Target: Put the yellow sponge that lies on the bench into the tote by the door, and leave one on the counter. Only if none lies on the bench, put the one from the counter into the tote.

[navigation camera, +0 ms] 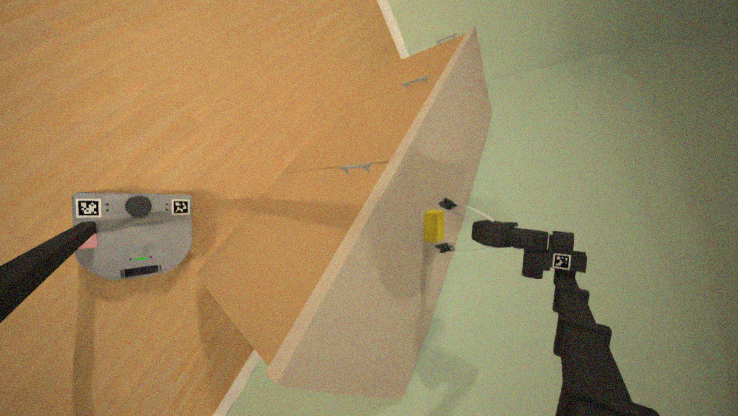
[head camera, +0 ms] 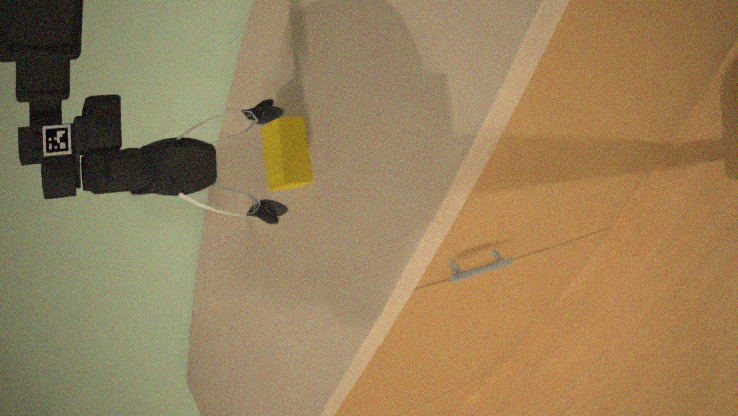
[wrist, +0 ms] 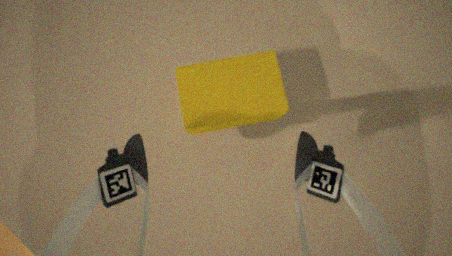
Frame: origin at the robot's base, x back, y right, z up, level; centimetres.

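Seen in the pictures: gripper, fingertip midpoint: (navigation camera: 438, 224) (head camera: 280, 160); robot's base, origin of the base link: (navigation camera: 139, 205).
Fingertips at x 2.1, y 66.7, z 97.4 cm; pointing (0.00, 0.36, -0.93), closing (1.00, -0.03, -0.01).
Note:
Pixels of each thing's top centre, then the offset from my fingertips to it. "spot": a spot on its surface instead. Level surfaces: height alone.
- yellow sponge, middle of its top: (head camera: 272, 154) (navigation camera: 440, 226) dz -1.9, dx +1.2, dy +6.0 cm
- pale counter top, its level: dz -6.4 cm
- counter's light front edge, surface spot: (head camera: 459, 180) (navigation camera: 368, 213) spot: dz -7.2, dx -4.0, dy -26.0 cm
- wood floor, its level: dz -97.4 cm
A yellow sponge (head camera: 287, 153) (navigation camera: 434, 226) (wrist: 231, 92) lies on a pale counter top (head camera: 361, 248) (navigation camera: 351, 310) (wrist: 75, 75) with handles on its wooden front. My gripper (head camera: 274, 161) (navigation camera: 445, 225) (wrist: 221, 151) is open, its fingers apart and not touching the sponge. In the wrist view the sponge lies ahead of the fingertips, slightly tilted, between the lines of the two fingers. How high the fingertips are above the top is hard to tell. The tote does not show in these views, and I cannot make out a bench.
The counter's light front edge (head camera: 459, 180) (navigation camera: 372, 206) runs slanting between me and the sponge. Grey handles (head camera: 481, 268) (navigation camera: 355, 167) stick out from the wooden front. My base (navigation camera: 155, 235) stands on the wood floor (navigation camera: 129, 103). A green surface (head camera: 113, 289) (navigation camera: 558, 155) lies beyond the counter.

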